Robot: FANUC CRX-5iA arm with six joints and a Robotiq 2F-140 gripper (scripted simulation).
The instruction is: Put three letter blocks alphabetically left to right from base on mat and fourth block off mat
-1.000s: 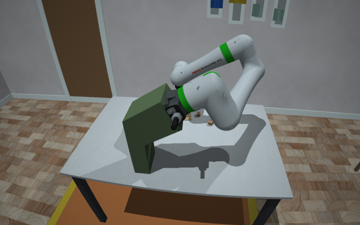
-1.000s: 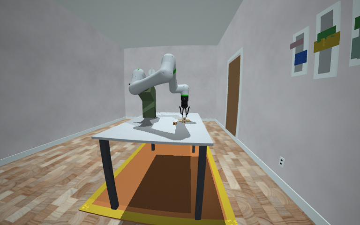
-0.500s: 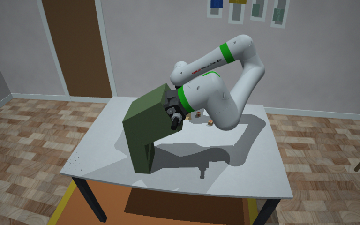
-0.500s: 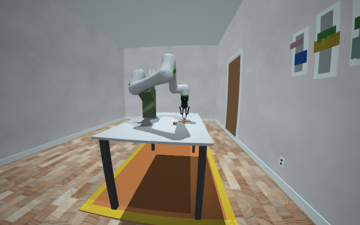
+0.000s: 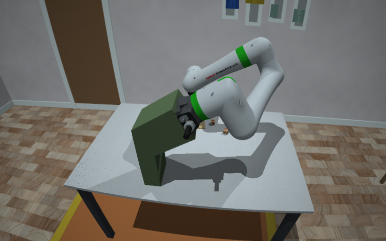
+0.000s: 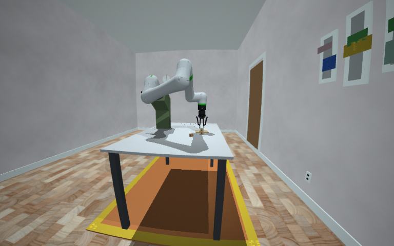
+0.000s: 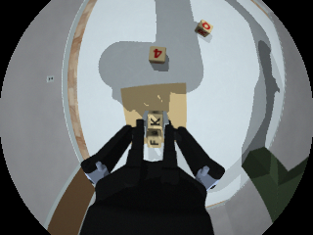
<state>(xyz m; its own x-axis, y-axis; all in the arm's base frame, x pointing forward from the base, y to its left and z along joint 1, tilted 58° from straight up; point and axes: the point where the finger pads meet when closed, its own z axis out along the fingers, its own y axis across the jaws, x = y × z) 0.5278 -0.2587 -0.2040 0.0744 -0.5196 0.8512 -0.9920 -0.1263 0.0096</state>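
Now: hand 4 cm above the tan mat.
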